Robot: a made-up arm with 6 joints. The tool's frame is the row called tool.
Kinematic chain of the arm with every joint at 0, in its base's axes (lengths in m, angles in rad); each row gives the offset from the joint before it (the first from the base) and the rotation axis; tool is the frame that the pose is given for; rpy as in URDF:
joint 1: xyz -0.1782 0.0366 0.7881 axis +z
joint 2: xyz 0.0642 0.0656 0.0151 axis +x
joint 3: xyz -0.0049 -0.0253 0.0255 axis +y
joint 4: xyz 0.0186 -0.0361 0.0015 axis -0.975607 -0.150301 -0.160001
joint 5: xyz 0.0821 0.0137 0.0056 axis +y
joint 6: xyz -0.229 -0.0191 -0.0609 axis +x
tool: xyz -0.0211 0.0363 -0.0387 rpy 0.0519 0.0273 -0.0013
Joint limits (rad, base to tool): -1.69..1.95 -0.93..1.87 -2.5..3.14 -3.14..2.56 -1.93..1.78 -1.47..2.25
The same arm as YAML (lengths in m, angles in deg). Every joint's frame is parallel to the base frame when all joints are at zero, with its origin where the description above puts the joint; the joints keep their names.
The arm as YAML. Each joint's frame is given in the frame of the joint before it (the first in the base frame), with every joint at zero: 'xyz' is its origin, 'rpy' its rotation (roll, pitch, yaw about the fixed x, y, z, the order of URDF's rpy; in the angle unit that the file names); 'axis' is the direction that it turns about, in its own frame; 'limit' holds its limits. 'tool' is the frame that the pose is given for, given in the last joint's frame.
units:
  length: m
  angle: deg
joints:
  - name: joint 1
    type: revolute
    origin:
      xyz: [-0.1782, 0.0366, 0.7881]
      rpy: [0.0, 0.0, 0.0]
    axis: [0.0, 0.0, 1.0]
    limit:
      lower: -96.83
      upper: 111.73
  - name: joint 2
    type: revolute
    origin:
      xyz: [0.0642, 0.0656, 0.0151]
      rpy: [0.0, 0.0, 0.0]
    axis: [1.0, 0.0, 0.0]
    limit:
      lower: -53.29
      upper: 107.14
  - name: joint 3
    type: revolute
    origin:
      xyz: [-0.0049, -0.0253, 0.0255]
      rpy: [0.0, 0.0, 0.0]
    axis: [0.0, 1.0, 0.0]
    limit:
      lower: -143.24
      upper: 179.91
  - name: joint 4
    type: revolute
    origin:
      xyz: [0.0186, -0.0361, 0.0015]
      rpy: [0.0, 0.0, 0.0]
    axis: [-0.975607, -0.150301, -0.160001]
    limit:
      lower: -179.91
      upper: 146.68
  - name: joint 5
    type: revolute
    origin:
      xyz: [0.0821, 0.0137, 0.0056]
      rpy: [0.0, 0.0, 0.0]
    axis: [0.0, 1.0, 0.0]
    limit:
      lower: -110.58
      upper: 101.99
  - name: joint 6
    type: revolute
    origin:
      xyz: [-0.229, -0.0191, -0.0609]
      rpy: [0.0, 0.0, 0.0]
    axis: [1.0, 0.0, 0.0]
    limit:
      lower: -84.22
      upper: 128.92
tool:
  origin:
    xyz: [-0.0211, 0.0363, -0.0387]
    rpy: [2.97, 1.56, -0.07]

